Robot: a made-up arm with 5 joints. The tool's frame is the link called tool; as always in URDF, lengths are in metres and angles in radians.
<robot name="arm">
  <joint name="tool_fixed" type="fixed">
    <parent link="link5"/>
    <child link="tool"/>
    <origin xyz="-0.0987 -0.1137 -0.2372" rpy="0 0 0"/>
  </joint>
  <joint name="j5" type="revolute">
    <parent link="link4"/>
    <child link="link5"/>
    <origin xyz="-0.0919 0.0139 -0.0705" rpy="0 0 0"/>
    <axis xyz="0 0 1"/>
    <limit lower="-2.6" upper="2.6" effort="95" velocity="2.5"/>
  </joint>
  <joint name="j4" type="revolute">
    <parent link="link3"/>
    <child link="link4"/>
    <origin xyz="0.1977 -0.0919 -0.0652" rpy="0 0 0"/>
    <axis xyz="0 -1 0"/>
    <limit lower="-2.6" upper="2.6" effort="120" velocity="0.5"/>
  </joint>
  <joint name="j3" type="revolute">
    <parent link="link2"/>
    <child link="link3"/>
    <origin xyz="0.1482 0.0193 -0.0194" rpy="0 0 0"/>
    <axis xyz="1 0 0"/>
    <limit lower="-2.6" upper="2.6" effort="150" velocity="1.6"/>
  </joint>
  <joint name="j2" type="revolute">
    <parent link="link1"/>
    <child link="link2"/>
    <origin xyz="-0.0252 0.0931 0.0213" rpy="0 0 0"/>
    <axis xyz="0 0 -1"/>
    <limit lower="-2.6" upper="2.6" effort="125" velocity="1.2"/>
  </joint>
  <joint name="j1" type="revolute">
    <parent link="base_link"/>
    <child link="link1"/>
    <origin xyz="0 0 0.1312" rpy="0 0 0"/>
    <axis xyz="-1 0 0"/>
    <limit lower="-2.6" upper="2.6" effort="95" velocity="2.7"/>
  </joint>
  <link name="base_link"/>
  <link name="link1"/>
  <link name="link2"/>
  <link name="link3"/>
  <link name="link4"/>
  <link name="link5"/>
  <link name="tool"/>
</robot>
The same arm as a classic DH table. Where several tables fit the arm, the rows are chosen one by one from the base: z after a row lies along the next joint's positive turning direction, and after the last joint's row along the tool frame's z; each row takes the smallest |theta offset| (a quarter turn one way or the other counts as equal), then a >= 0, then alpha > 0; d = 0 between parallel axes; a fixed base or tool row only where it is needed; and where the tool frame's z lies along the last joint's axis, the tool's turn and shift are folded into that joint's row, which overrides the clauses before.
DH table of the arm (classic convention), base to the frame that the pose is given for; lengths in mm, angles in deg. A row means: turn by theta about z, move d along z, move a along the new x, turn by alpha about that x. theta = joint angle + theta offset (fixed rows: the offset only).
base (fixed): a 0; alpha 90; d 131.2; theta offset -90
j1: a -93.1; alpha 90; d 25.2; theta offset 0
j2: a -19.3; alpha 90; d -1.9; theta offset 0
j3: a 65.2; alpha 90; d 345.9; theta offset 90
j4: a 91.9; alpha 90; d 78; theta offset -90
j5: a 150.6; alpha 0; d 0; theta offset 49.04
tool (fixed): a 0; alpha 0; d -307.7; theta offset 130.96
Joint limits (deg, base to tool): -148.97..148.97 -148.97..148.97 -148.97..148.97 -148.97..148.97 -148.97..148.97

